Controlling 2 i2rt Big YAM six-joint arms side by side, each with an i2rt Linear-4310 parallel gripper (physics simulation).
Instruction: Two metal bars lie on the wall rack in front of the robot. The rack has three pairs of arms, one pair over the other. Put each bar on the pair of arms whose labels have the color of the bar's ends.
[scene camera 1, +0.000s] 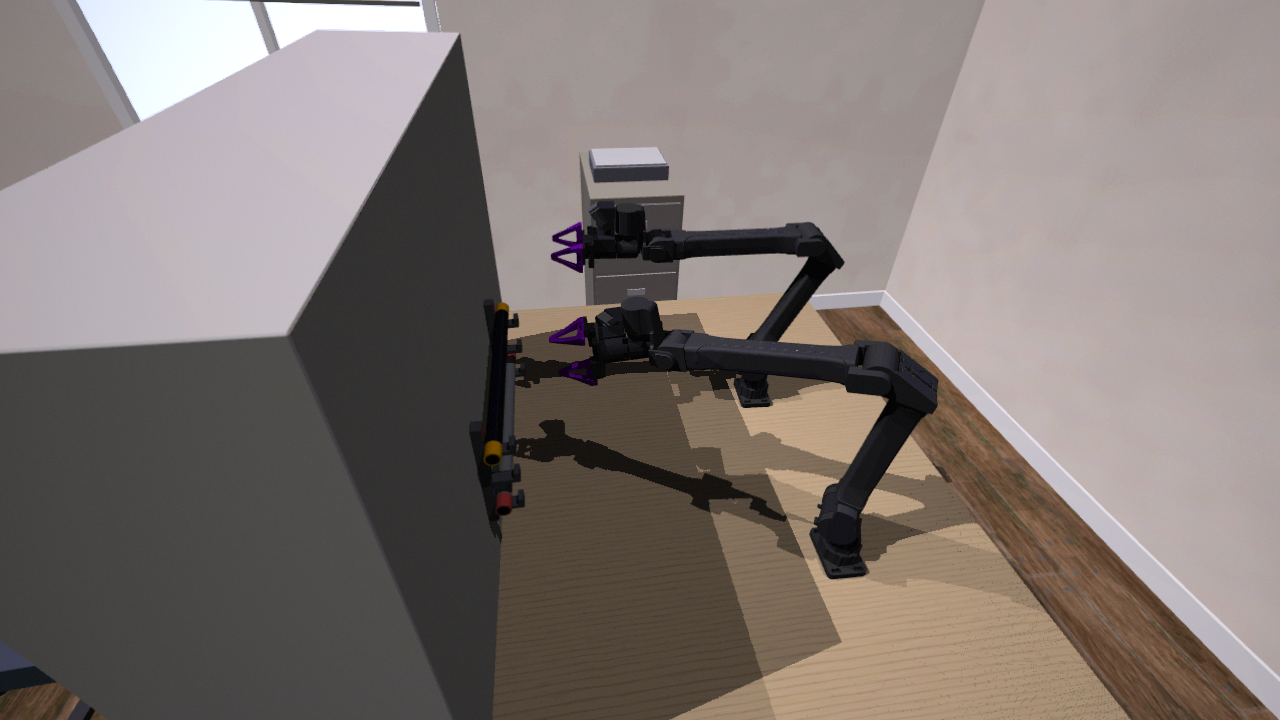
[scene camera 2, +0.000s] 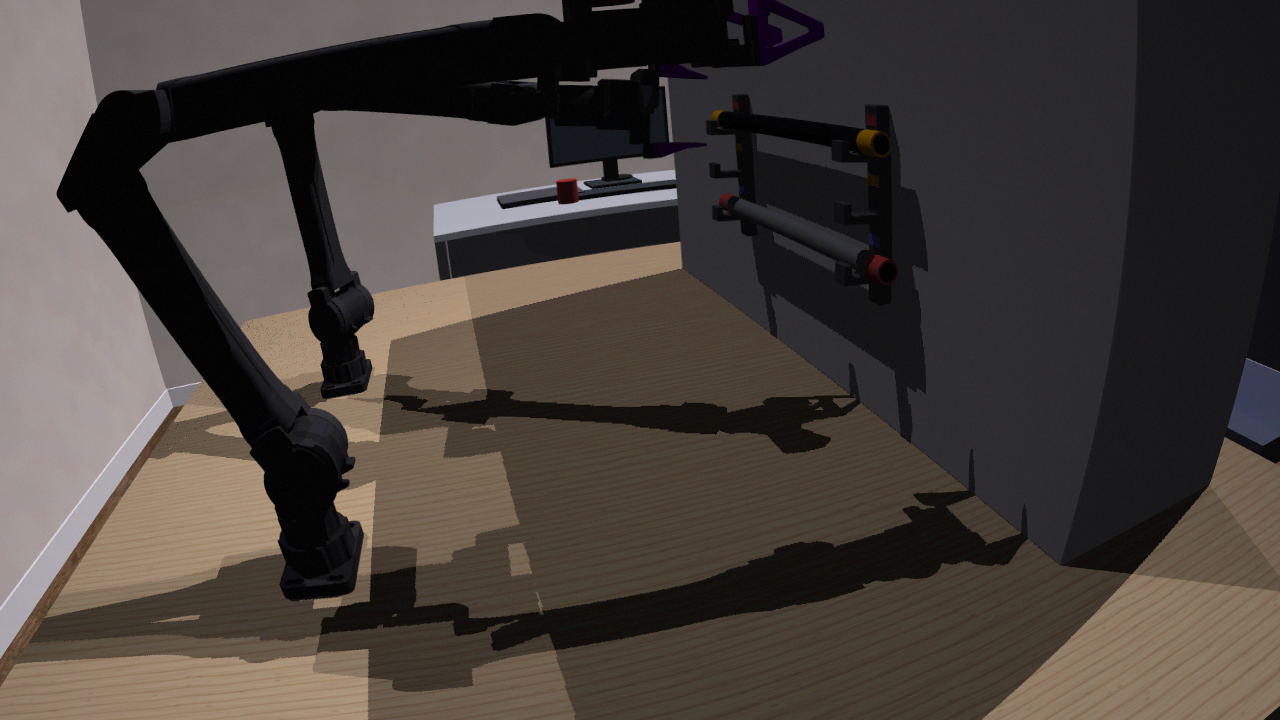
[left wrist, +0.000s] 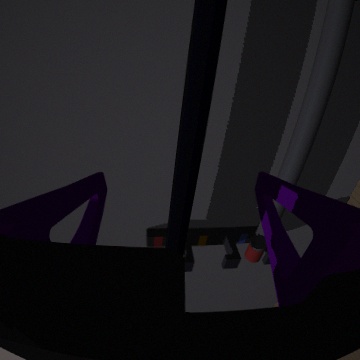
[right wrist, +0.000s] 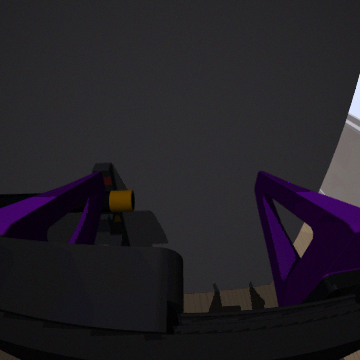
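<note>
A grey block (scene camera 2: 1078, 201) (left wrist: 93, 93) (right wrist: 187, 108) is there for me to see. So is my left gripper (scene camera 1: 553, 356) (scene camera 2: 706, 110) (left wrist: 180, 180), and I can see my right gripper as well, my right gripper (scene camera 2: 801, 32) (scene camera 1: 551, 247) (right wrist: 179, 179).
</note>
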